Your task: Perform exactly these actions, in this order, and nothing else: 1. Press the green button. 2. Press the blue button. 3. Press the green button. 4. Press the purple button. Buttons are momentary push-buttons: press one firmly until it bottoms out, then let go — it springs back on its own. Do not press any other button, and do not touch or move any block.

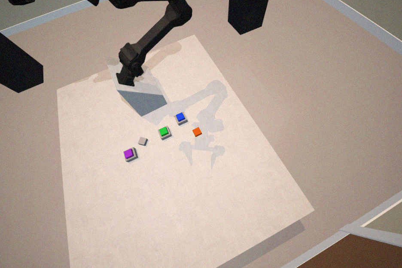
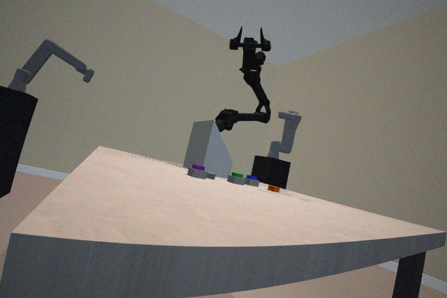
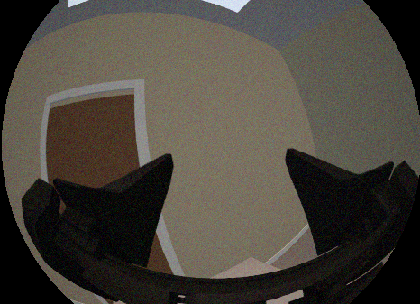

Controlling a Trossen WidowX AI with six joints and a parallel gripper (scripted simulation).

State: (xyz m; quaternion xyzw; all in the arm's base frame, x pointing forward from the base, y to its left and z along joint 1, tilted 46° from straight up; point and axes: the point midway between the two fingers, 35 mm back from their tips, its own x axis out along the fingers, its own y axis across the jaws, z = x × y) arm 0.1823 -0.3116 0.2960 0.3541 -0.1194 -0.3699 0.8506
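The green button is 30 mm ahead of my gripper tip, 70 mm to the left of it and 620 mm below it. From my gripper tip the other things lie so: small grey block: 20 mm ahead, 40 mm to the right, 640 mm below; blue button: 10 mm behind, 160 mm to the left, 620 mm below; purple button: 50 mm ahead, 110 mm to the right, 620 mm below.
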